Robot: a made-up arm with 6 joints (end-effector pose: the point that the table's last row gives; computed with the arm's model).
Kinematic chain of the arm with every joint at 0, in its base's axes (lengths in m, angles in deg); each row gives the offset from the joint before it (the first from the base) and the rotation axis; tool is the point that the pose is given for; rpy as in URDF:
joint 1: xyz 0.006 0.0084 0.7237 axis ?
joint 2: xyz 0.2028 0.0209 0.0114 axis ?
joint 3: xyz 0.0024 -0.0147 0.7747 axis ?
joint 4: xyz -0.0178 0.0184 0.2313 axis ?
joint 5: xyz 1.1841 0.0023 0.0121 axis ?
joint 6: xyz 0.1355 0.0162 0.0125 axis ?
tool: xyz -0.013 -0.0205 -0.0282 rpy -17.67 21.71 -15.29
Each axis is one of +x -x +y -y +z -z.
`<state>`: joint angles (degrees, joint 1 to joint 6).
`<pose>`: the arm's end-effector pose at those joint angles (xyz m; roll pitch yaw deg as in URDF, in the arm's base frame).
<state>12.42 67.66 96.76 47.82 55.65 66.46</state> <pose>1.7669 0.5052 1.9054 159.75 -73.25 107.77</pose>
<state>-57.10 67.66 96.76 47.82 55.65 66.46</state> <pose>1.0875 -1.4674 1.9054 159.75 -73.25 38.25</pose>
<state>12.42 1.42 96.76 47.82 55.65 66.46</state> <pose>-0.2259 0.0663 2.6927 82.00 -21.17 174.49</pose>
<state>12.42 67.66 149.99 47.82 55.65 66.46</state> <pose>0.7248 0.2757 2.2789 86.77 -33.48 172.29</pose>
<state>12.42 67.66 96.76 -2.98 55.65 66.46</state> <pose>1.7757 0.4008 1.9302 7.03 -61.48 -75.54</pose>
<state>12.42 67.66 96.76 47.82 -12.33 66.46</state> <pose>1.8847 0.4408 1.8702 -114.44 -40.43 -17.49</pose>
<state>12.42 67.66 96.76 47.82 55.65 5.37</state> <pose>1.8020 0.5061 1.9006 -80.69 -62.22 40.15</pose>
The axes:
joint 1: +z
joint 2: +y
joint 3: -y
joint 4: -x
joint 5: -y
joint 6: -x

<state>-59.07 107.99 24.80 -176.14 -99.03 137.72</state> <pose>0.7543 -1.2059 -0.6504 26.90 10.26 -51.38</pose>
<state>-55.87 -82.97 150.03 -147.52 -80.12 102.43</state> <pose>-0.5152 0.9257 -0.3358 111.46 43.98 22.58</pose>
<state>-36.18 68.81 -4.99 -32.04 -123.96 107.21</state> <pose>1.1613 -0.7349 -0.0359 47.09 3.19 128.84</pose>
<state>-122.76 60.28 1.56 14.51 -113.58 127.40</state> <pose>-0.8444 -1.3191 0.1856 49.71 30.02 83.88</pose>
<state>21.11 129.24 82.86 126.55 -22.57 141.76</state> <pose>1.7243 0.6948 -0.5497 81.02 46.73 27.26</pose>
